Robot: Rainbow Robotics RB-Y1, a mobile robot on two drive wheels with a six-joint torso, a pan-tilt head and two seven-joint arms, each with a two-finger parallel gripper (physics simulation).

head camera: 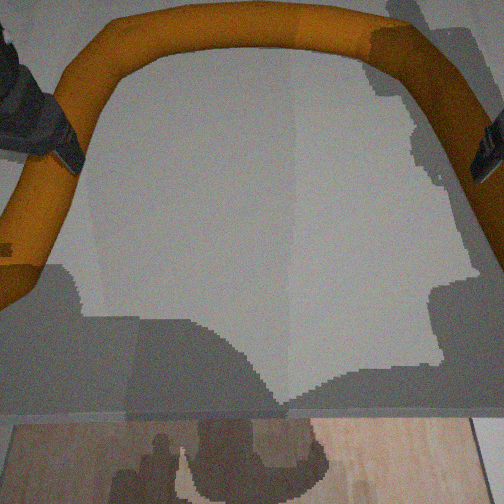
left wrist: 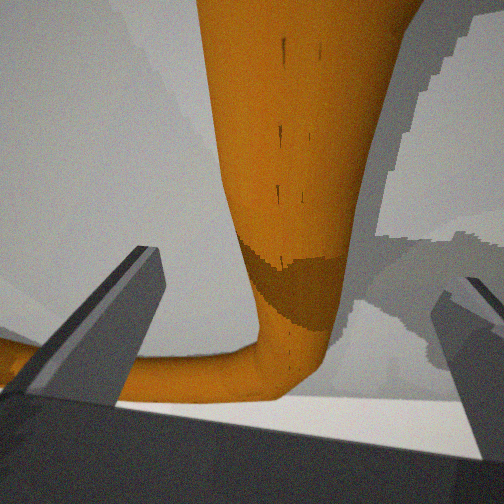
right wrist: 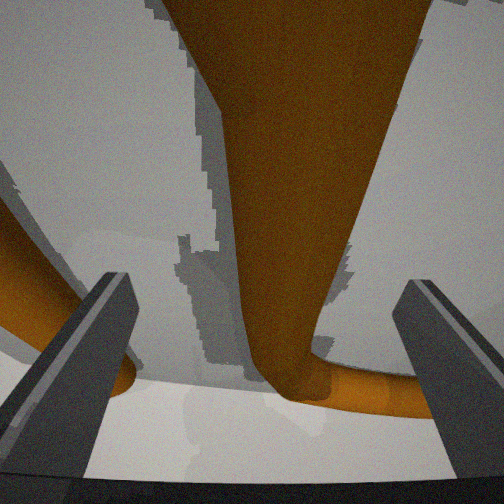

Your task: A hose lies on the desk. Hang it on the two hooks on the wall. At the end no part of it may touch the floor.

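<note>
The orange hose [head camera: 240,25] forms a wide arch against the grey wall, and both its ends run down past the left and right edges of the head view. I see no hooks in any view. My left gripper [head camera: 70,157] is open and empty, just in front of the hose's left leg. In the left wrist view the hose [left wrist: 295,200] comes down between the spread fingers [left wrist: 307,270], clear of both, and bends away to the left. My right gripper [head camera: 484,162] is open and empty at the right leg. In the right wrist view the hose [right wrist: 295,200] hangs untouched between the fingers [right wrist: 265,280].
A wood-coloured surface [head camera: 390,460] lies along the bottom of the head view, below the foot of the grey wall [head camera: 280,200]. Dark shadows of my arms and body fall across the lower wall. A pale strip [head camera: 490,455] borders the wood at the right.
</note>
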